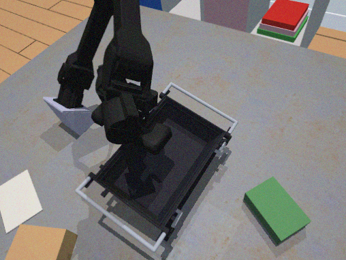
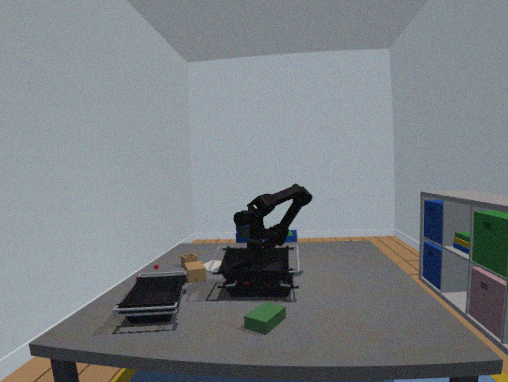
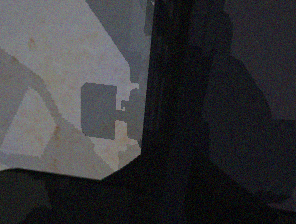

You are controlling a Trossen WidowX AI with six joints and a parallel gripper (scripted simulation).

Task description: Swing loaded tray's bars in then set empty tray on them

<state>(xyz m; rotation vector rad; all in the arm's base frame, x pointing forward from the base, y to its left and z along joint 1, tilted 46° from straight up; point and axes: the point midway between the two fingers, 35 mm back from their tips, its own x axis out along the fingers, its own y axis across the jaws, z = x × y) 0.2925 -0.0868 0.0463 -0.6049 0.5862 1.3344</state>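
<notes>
My gripper tip is 8 cm short of the black plastic tray and 2 cm below it. Round my gripper tip: green block 33 cm ahead, 9 cm below, 4 cm to the left; white sheet 27 cm behind, 26 cm to the right, 11 cm below; tan box 30 cm to the right, 9 cm behind, 8 cm below.
</notes>
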